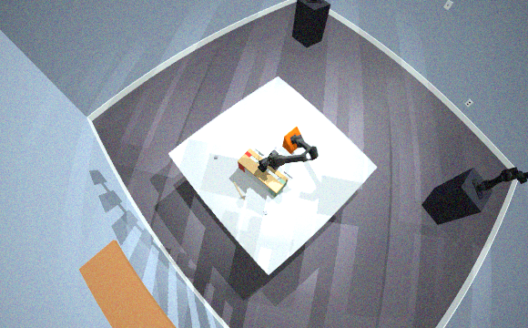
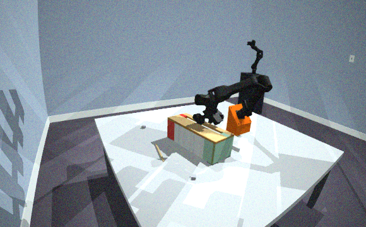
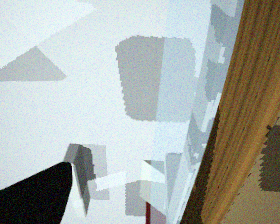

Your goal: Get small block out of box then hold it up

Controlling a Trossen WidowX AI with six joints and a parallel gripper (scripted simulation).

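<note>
Right now the box is 30 mm to the left of my gripper tip, 30 mm below it and 30 mm ahead of it. From my gripper tip the other things lie so: thin wooden stick 280 mm ahead, 80 mm below, 30 mm to the left; tan block 60 mm ahead, 20 mm to the right.
</note>
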